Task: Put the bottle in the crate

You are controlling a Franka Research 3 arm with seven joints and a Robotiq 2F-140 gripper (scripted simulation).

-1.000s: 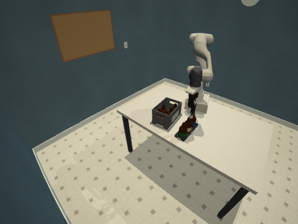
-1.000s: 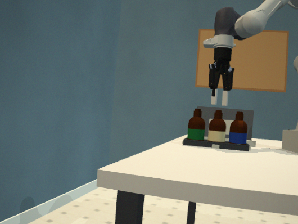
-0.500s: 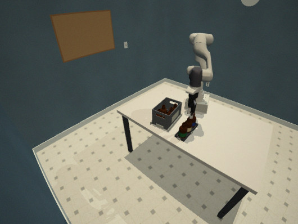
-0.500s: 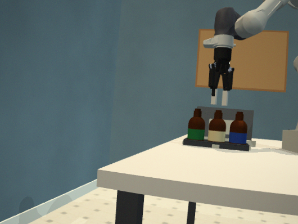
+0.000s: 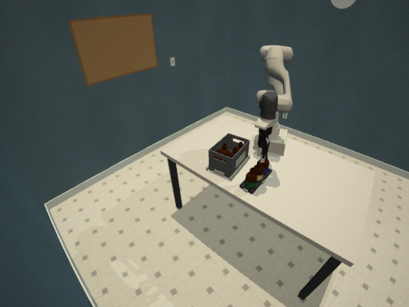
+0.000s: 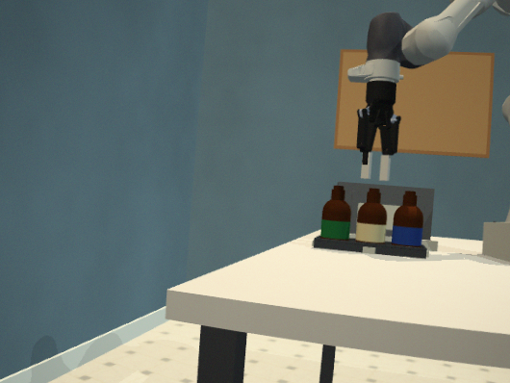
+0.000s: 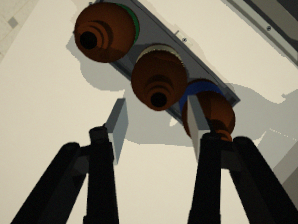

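My hand is 13 cm above the green-labelled bottle, 9 cm short of it and 1 cm to the left of it. From my hand the other things lie so: grey crate: 25 cm to the right, 13 cm below, 5 cm behind; dark tray: 20 cm below; blue-labelled bottle: 13 cm below, 9 cm behind.
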